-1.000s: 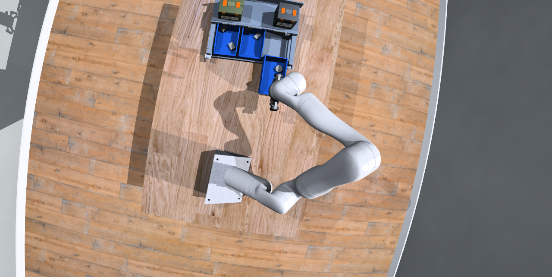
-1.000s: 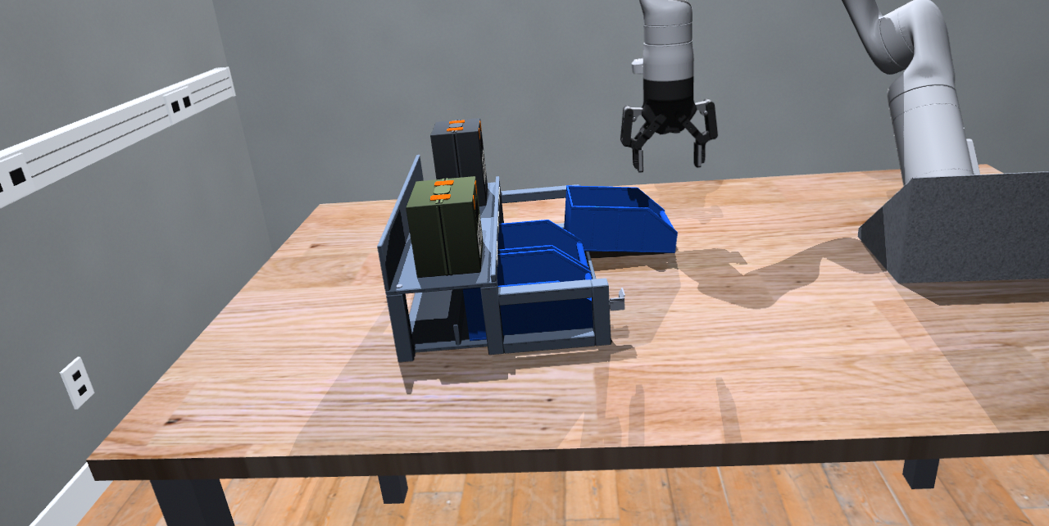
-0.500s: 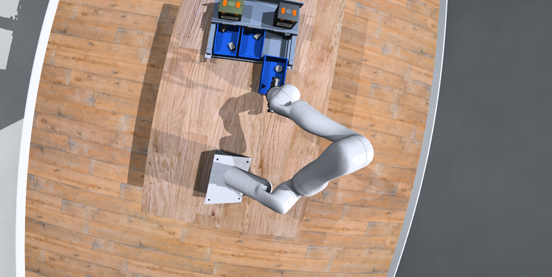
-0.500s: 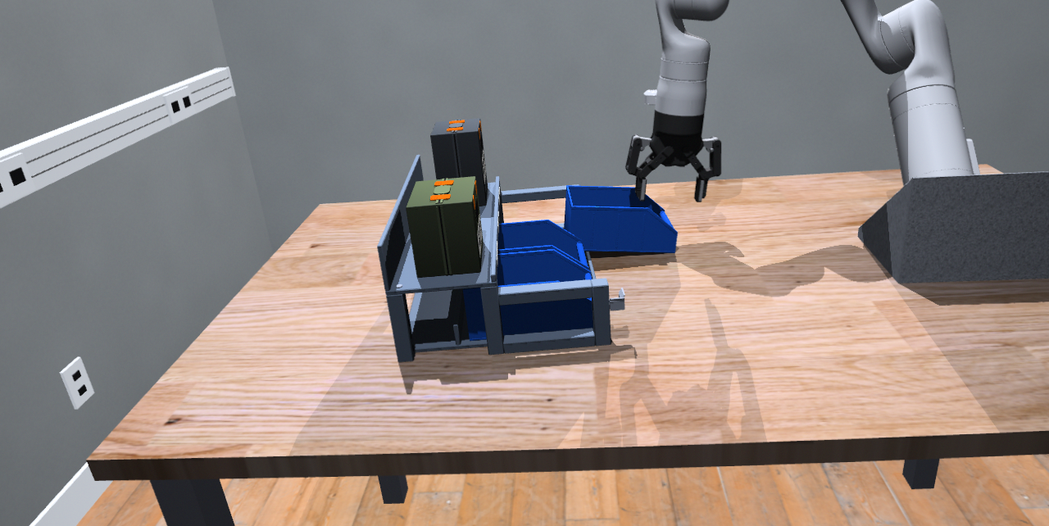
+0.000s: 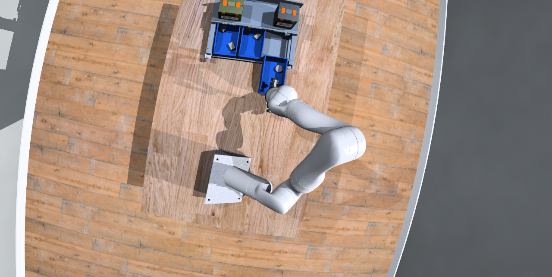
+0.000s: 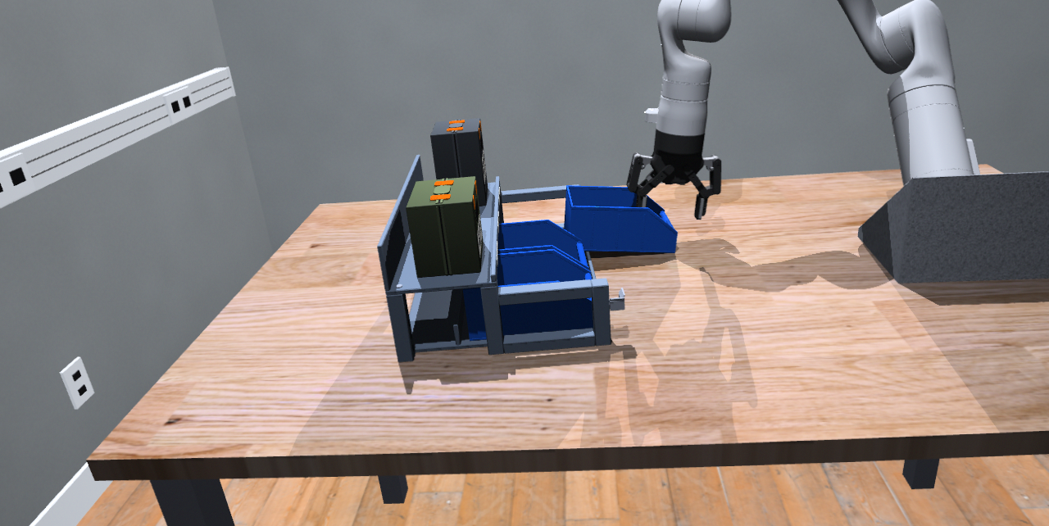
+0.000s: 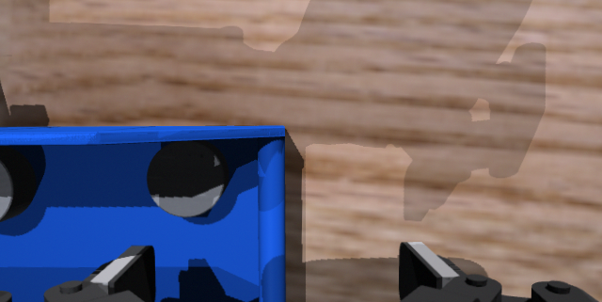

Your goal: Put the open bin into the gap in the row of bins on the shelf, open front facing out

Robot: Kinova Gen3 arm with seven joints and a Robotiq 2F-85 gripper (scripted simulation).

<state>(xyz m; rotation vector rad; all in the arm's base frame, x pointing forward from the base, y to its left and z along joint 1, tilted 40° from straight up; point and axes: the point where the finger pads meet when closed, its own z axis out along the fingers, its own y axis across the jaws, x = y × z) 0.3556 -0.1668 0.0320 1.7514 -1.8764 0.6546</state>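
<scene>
Right now my hand is 120 mm short of the round grey part, 30 mm to the left of it and 20 mm above it. The rest, counted from my hand: green box 350 mm ahead, 200 mm to the left, 100 mm above; then dark box 330 mm ahead, 30 mm to the right, 120 mm above; then shelf 270 mm ahead, 100 mm to the left, 20 mm above.
</scene>
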